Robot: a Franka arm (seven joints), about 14 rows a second.
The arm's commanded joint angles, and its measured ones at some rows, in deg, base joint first. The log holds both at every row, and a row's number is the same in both.
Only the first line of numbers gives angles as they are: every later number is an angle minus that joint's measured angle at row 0.
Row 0, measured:
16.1, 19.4, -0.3, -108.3, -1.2, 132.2, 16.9
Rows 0 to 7, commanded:
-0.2, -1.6, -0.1, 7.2, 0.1, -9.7, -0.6
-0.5, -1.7, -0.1, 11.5, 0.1, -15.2, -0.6
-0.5, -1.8, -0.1, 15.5, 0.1, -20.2, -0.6
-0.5, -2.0, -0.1, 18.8, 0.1, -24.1, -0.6
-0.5, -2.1, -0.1, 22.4, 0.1, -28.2, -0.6
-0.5, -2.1, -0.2, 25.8, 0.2, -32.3, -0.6
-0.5, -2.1, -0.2, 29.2, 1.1, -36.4, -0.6
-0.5, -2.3, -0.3, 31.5, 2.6, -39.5, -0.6
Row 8, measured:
-0.4, -3.1, -0.1, 25.0, 0.5, -33.2, 0.0
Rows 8 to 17, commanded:
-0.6, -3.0, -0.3, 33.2, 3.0, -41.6, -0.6
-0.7, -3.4, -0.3, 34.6, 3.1, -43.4, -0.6
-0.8, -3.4, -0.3, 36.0, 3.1, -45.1, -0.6
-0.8, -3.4, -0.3, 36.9, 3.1, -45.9, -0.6
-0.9, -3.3, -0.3, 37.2, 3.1, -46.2, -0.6
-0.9, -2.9, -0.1, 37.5, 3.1, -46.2, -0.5
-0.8, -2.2, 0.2, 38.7, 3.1, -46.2, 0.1
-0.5, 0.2, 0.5, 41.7, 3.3, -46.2, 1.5
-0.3, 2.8, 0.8, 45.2, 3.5, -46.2, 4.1
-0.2, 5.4, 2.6, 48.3, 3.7, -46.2, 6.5
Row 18, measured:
-0.5, -1.4, 0.6, 38.5, 2.3, -44.6, 1.9
